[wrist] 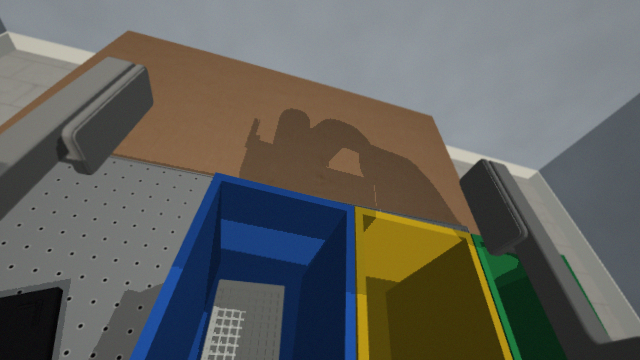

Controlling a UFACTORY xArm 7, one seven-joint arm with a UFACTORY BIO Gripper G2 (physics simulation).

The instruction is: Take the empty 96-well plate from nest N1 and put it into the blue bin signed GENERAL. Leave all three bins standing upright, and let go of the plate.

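Places are measured from the arm's base along level axes (x back, y up, z left), in centimetres.
Pixels of known places: hand, tool point: (327, 164).
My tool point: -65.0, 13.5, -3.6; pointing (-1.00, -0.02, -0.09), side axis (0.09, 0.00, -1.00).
Note:
For each thing: its top centre in the pictures, then the offset to it from my tool point, as dx, dy, dz. "pt": a spot on its surface instead. Level surfaces: height alone.
- white 96-well plate, top centre: (244, 336) +1.5, -28.0, +1.0
- blue bin, surface spot: (351, 250) pt -2.3, -11.7, -6.0
- yellow bin, top centre: (434, 317) +2.7, -11.7, -12.4
- green bin, top centre: (562, 335) +4.1, -11.7, -25.6
- grey perforated board, surface height: dy -29.7
- black object, surface spot: (30, 325) pt +1.1, -28.5, +22.3
- brown table top, surface height: dy -31.0
The white 96-well plate (250, 320) lies inside the blue bin (351, 250), down at its floor, partly in shadow; its near end is cut off by the bottom of the view. My gripper (305, 160) is open wide and empty, its two fingers far apart above the bins, apart from the plate. The blue bin stands upright, with the yellow bin (420, 245) upright directly to its right. The green bin (525, 295) is at the far right, partly hidden behind the right finger. The GENERAL sign and nest N1 cannot be made out.
A grey perforated board (125, 220) lies left of the blue bin, with a black object (30, 325) at the lower left. A brown table top (200, 100) stretches behind the bins and carries the arm's shadow. A wall rises beyond the table.

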